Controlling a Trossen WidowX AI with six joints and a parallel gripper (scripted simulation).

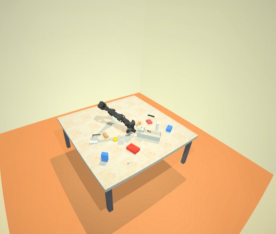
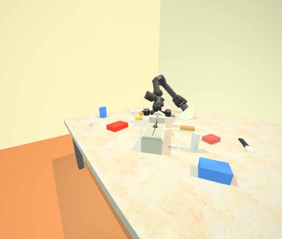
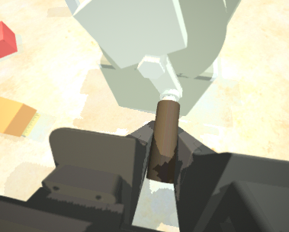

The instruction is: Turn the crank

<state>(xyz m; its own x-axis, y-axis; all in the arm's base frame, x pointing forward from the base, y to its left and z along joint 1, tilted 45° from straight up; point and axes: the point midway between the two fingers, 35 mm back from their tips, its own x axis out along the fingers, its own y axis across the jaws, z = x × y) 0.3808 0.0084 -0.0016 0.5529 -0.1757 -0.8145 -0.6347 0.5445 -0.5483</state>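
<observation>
Right now the crank is 4 cm above my gripper tip. Round my gripper tip: brown crank handle: 3 cm above, 1 cm to the right, 1 cm behind; then red pointer: 10 cm to the left, 10 cm ahead, 5 cm above; then yellow disc: 24 cm to the right, 4 cm behind, 3 cm below.
</observation>
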